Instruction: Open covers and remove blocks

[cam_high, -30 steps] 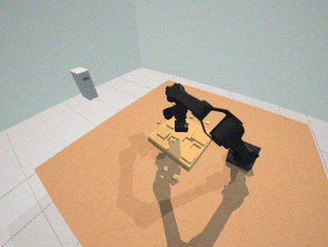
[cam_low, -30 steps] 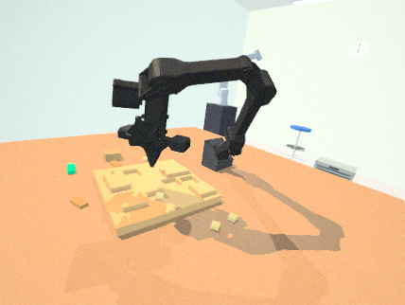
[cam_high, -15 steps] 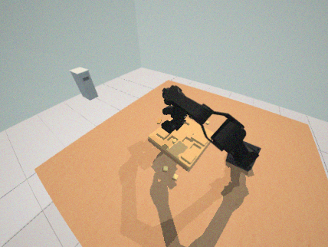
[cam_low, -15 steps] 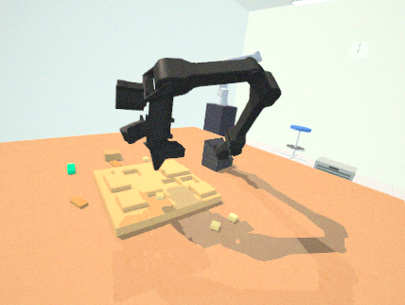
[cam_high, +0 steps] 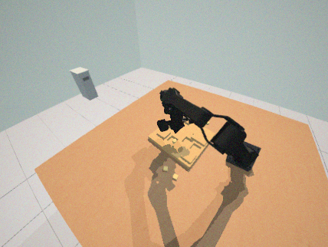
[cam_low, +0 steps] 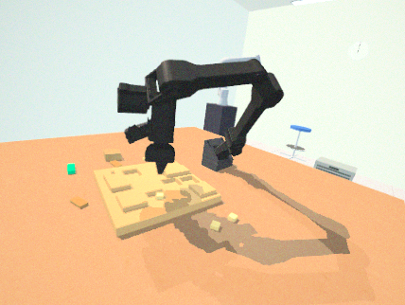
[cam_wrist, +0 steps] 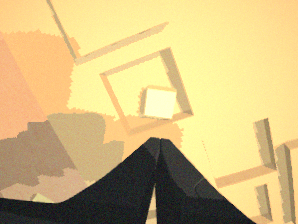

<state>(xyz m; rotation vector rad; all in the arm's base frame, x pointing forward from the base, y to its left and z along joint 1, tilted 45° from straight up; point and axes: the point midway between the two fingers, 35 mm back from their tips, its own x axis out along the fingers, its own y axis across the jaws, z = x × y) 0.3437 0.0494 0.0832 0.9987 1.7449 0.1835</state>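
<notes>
Right now my gripper tip is 60 mm above the tan puzzle board, 40 mm to the left of it and 20 mm past it.
</notes>
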